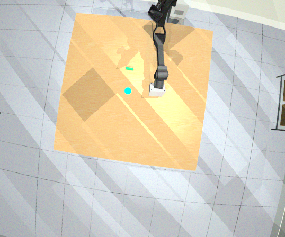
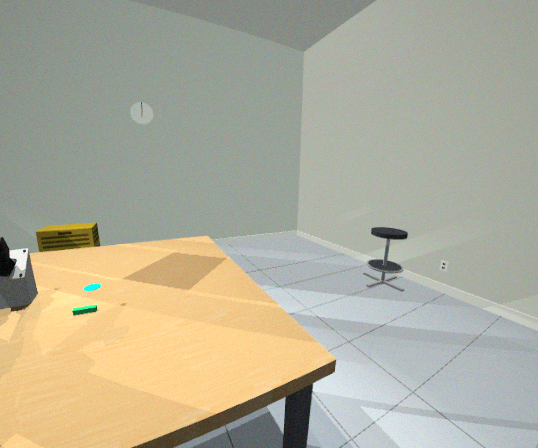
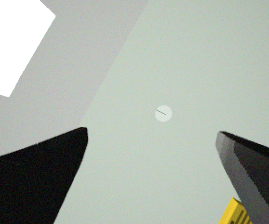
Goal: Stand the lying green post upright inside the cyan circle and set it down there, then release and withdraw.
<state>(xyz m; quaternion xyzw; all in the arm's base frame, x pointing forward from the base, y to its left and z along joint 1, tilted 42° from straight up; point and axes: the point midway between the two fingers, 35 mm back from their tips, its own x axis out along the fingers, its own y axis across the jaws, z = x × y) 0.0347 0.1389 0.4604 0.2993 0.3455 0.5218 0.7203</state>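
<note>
My gripper tip is now 570 mm above the green post, 160 mm short of it and 40 mm to the right of it. From my gripper tip the other things lie so: cyan circle (570 mm below, 230 mm to the left, 130 mm ahead).
</note>
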